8 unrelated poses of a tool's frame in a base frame.
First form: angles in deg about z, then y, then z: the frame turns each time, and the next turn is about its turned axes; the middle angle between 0 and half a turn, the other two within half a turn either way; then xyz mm.
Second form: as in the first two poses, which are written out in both.
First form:
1: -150.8, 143.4, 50.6, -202, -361, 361
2: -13.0, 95.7, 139.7, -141, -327, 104
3: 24.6, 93.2, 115.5, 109, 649, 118
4: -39.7, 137.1, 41.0, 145, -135, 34
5: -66.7, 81.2, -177.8, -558, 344, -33
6: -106.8, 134.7, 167.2, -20, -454, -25
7: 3.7, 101.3, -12.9, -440, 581, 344
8: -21.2, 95.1, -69.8, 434, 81, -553
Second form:
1: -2.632, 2.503, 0.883, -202, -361, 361
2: -0.227, 1.670, 2.438, -141, -327, 104
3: 0.429, 1.627, 2.016, 109, 649, 118
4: -0.693, 2.393, 0.716, 145, -135, 34
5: -1.164, 1.417, -3.103, -558, 344, -33
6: -1.864, 2.351, 2.918, -20, -454, -25
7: 0.065, 1.768, -0.225, -440, 581, 344
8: -0.370, 1.660, -1.218, 434, 81, -553
